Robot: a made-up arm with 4 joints.
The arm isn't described. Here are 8 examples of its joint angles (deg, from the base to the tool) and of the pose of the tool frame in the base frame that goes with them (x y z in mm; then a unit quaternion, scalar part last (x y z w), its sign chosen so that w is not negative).
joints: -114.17 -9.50 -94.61 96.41
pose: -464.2 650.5 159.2 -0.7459 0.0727 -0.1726 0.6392
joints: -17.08 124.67 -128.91 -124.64
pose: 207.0 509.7 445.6 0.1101 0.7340 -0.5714 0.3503
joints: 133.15 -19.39 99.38 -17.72
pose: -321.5 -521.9 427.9 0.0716 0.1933 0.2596 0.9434
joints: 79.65 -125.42 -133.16 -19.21
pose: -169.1 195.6 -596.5 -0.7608 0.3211 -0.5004 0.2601
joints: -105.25 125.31 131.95 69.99
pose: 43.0 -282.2 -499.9 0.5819 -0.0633 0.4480 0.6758
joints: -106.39 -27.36 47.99 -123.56
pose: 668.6 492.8 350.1 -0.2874 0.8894 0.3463 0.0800
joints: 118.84 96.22 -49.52 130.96
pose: 100.0 -953.8 387.9 0.3157 0.7801 0.1095 0.5290
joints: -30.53 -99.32 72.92 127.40
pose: -399.8 -87.0 608.4 -0.0446 0.5777 0.0219 0.8148
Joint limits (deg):
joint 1: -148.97..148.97
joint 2: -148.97..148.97
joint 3: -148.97..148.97
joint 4: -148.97..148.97
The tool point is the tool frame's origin. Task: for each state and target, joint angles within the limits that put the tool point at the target. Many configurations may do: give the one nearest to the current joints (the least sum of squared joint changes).
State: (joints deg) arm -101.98 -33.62 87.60 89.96
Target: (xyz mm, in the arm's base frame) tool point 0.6 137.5 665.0
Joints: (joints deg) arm -136.56 -79.51 92.88 90.78
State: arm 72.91 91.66 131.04 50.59
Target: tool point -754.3 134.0 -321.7
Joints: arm 61.26 51.65 85.80 48.70
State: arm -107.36 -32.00 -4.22 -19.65
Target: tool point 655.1 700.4 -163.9
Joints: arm -148.38 -64.15 -22.39 -24.34
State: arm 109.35 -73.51 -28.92 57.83
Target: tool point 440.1 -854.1 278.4
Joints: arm 110.49 -59.13 5.92 63.34
